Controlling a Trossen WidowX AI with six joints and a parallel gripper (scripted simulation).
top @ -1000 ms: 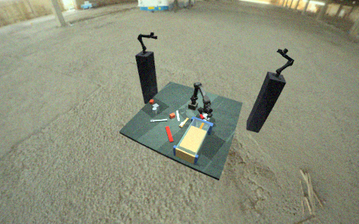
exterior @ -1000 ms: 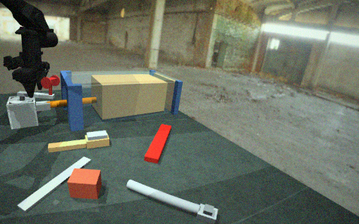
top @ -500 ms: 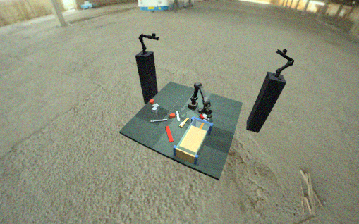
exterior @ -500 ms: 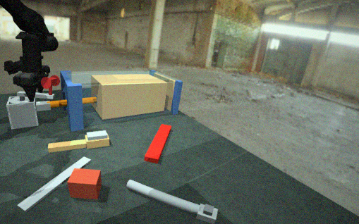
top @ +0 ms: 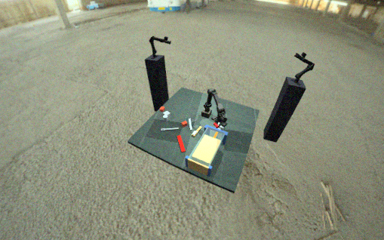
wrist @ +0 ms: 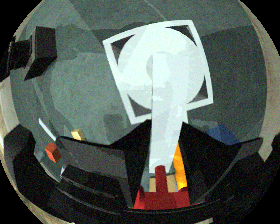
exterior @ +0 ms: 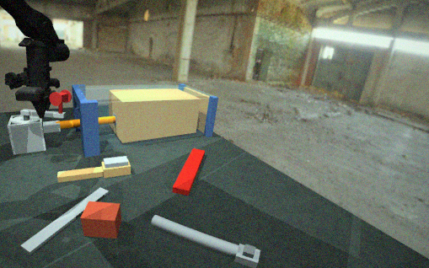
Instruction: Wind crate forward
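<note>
The winch handle lies 20 mm above my gripper tip, 10 mm to the right of it and 10 mm ahead of it. Also, from my gripper tip: wooden-handled tool (230 mm to the right, 90 mm ahead, 80 mm below); then winch (60 mm below, 60 mm behind, 10 mm to the left); then red knob (50 mm ahead, 40 mm above, 20 mm to the right).
</note>
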